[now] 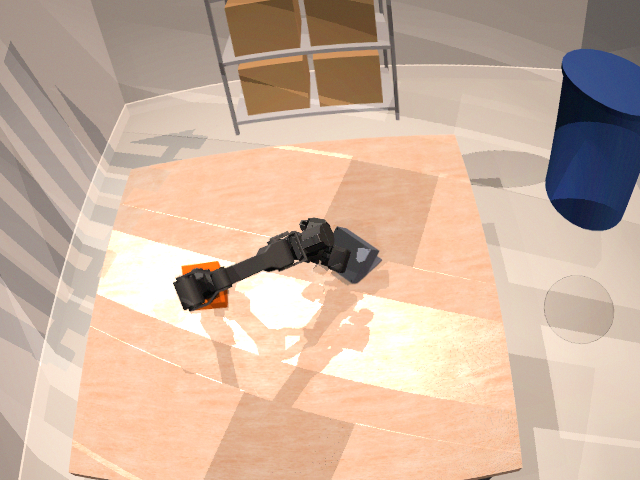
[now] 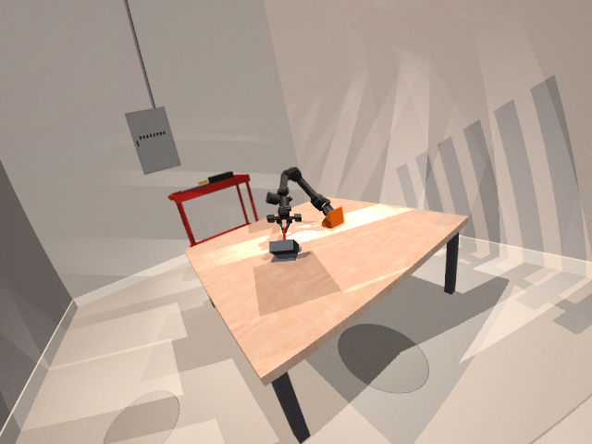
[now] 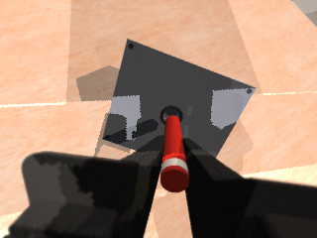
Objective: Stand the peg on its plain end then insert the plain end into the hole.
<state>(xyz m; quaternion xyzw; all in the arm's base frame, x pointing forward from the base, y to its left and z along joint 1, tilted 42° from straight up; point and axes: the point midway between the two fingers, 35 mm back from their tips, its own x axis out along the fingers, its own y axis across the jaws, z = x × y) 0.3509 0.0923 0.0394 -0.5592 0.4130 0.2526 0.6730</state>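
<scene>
The grey sloped panel is 40 mm ahead of my gripper tip, 40 mm to the left of it and 60 mm below it. Also, from my gripper tip: red peg 10 mm behind, 10 mm to the right, 10 mm above.
</scene>
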